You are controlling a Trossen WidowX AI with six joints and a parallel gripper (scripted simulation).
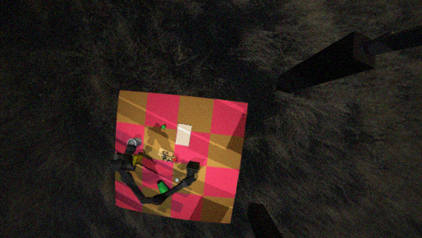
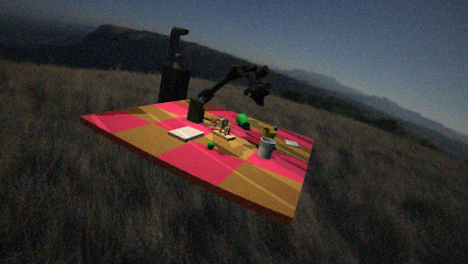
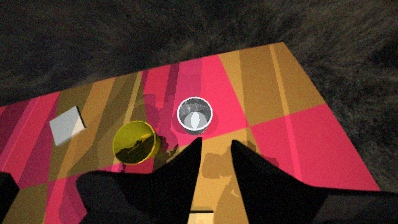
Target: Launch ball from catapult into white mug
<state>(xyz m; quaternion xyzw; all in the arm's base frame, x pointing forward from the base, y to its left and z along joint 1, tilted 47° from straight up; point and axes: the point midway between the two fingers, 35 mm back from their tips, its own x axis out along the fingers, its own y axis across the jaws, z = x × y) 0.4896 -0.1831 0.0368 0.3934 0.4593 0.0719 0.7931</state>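
The red ball lies 320 mm behind my gripper tip, 220 mm below it and 70 mm to the left of it. The rest, counted from my gripper tip: yellow object (250 mm below, 150 mm to the left, 40 mm ahead); then white mug (250 mm below, 90 mm ahead, 10 mm to the left); then wooden catapult (250 mm behind, 220 mm below, 80 mm to the left).
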